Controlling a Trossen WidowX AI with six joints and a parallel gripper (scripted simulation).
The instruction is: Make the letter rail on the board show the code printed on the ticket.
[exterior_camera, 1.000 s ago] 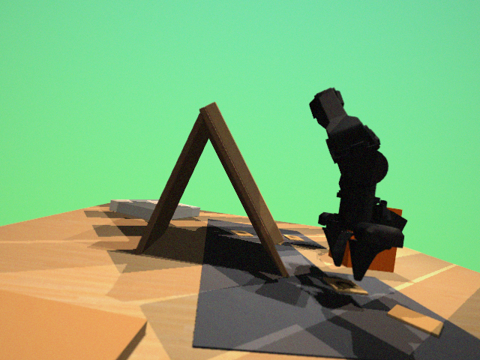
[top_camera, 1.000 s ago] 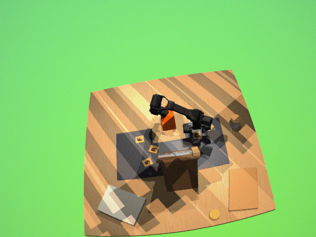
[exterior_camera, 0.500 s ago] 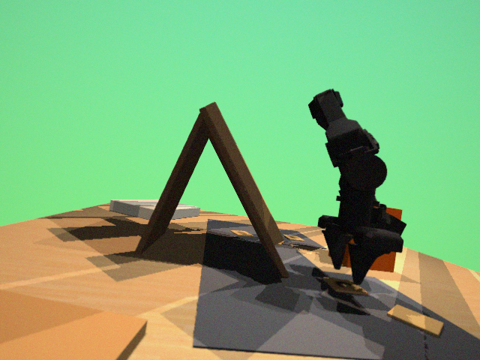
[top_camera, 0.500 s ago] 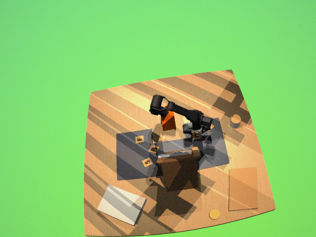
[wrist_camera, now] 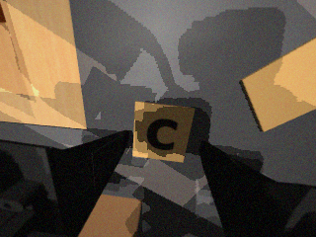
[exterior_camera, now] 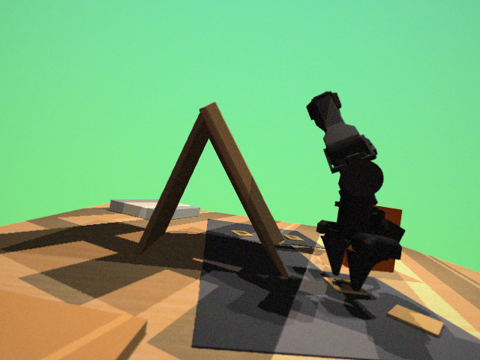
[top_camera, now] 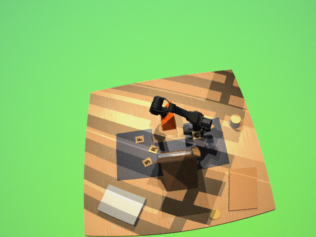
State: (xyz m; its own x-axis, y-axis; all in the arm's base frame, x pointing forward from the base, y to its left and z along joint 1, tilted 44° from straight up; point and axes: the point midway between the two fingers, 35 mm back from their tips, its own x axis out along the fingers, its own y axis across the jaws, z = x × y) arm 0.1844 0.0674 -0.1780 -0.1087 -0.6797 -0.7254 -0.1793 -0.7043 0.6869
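My gripper tip is 13 cm short of the white ticket, 16 cm to the left of it and 8 cm below it. Also, from my gripper tip: dark mat (1 cm ahead, 20 cm to the right, 1 cm below); flat tan slab (50 cm ahead, 18 cm to the left).
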